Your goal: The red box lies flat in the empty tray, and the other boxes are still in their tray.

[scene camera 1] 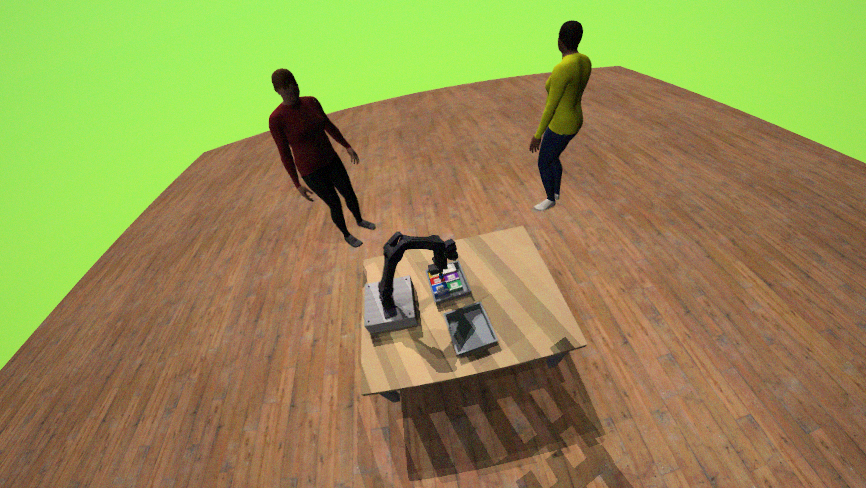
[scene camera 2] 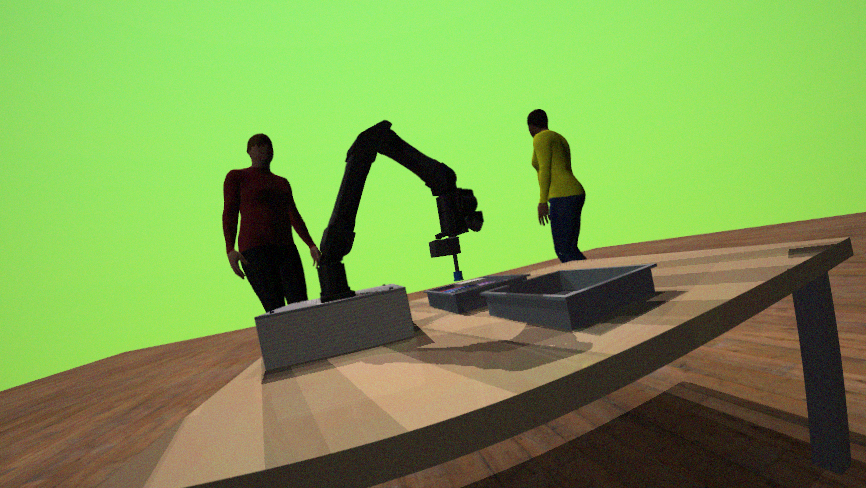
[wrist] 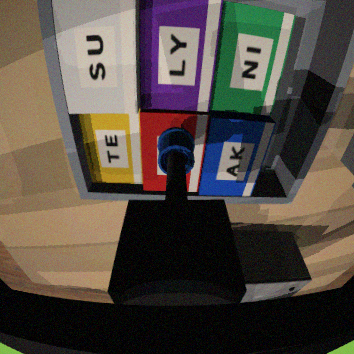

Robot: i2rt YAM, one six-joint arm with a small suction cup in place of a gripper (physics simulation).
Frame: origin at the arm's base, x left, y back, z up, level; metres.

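Seen in the pictures: hand at its tool point: (scene camera 1: 441, 277) (scene camera 2: 458, 280) (wrist: 175, 143); arm's base at its link origin: (scene camera 1: 388, 302) (scene camera 2: 336, 297).
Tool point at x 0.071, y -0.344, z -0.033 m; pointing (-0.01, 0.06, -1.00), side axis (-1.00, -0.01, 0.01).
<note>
Offsets run from my tool point to a thing's top centre. Level surfaces: height alone.
The red box {dx +0.003, dy +0.026, dz -0.021 m} (wrist: 150, 165) lies in the near row of the full grey tray {dx -0.022, dy -0.030, dz -0.015 m} (wrist: 58, 105) (scene camera 1: 455, 296) (scene camera 2: 450, 300), between the yellow TE box {dx +0.062, dy +0.023, dz -0.030 m} (wrist: 109, 151) and the blue AK box {dx -0.056, dy +0.029, dz -0.016 m} (wrist: 232, 161). The white SU box {dx +0.058, dy -0.065, dz -0.015 m} (wrist: 95, 56), the purple LY box {dx -0.002, dy -0.062, dz -0.026 m} (wrist: 177, 53) and the green NI box {dx -0.061, dy -0.059, dz -0.030 m} (wrist: 250, 57) fill the far row. My suction cup (wrist: 175, 150) (scene camera 2: 457, 276) hangs straight over the red box's label, close above it, and hides the label. I cannot tell whether it touches the box. It holds nothing. The empty grey tray {dx -0.352, dy -0.043, dz -0.015 m} (scene camera 1: 451, 335) (scene camera 2: 563, 312) stands beside the full one.
The arm's grey base block (scene camera 1: 390, 309) (scene camera 2: 335, 324) stands on the wooden table {dz -0.066 m} (scene camera 1: 527, 285) left of the trays. A person in red (scene camera 1: 308, 151) and a person in yellow (scene camera 1: 563, 108) stand on the floor beyond the table.
</note>
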